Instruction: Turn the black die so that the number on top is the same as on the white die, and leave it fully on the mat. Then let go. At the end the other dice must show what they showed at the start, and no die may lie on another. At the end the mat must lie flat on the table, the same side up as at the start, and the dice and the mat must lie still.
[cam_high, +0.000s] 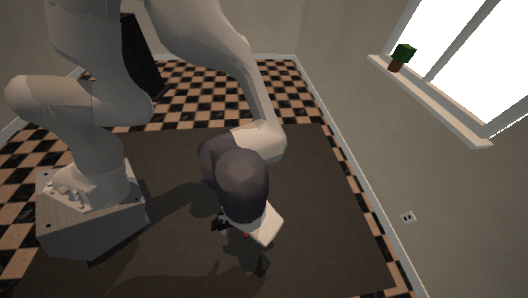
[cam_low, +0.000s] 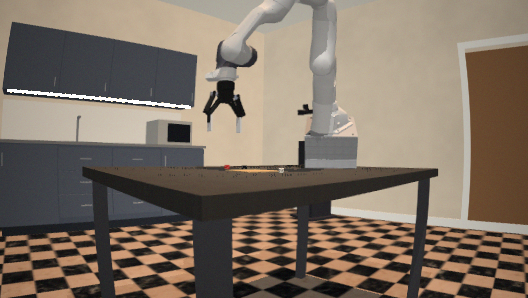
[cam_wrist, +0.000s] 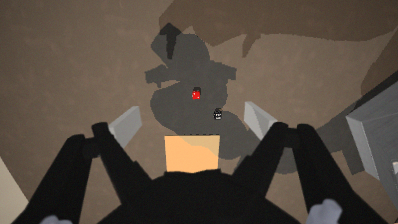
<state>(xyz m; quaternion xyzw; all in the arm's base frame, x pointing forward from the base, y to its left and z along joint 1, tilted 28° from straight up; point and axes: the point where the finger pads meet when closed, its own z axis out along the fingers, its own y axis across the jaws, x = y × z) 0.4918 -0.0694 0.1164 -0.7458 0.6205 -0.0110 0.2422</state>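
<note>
Now: hand 150 mm above the red die, 10 mm to the right of it and 10 mm past it. From my hand the other things lie so: tan mat (180 mm to the left, 160 mm below, 40 mm behind); then white die (290 mm to the left, 150 mm below, 90 mm behind); then black die (150 mm below, 70 mm behind, 40 mm to the left).
</note>
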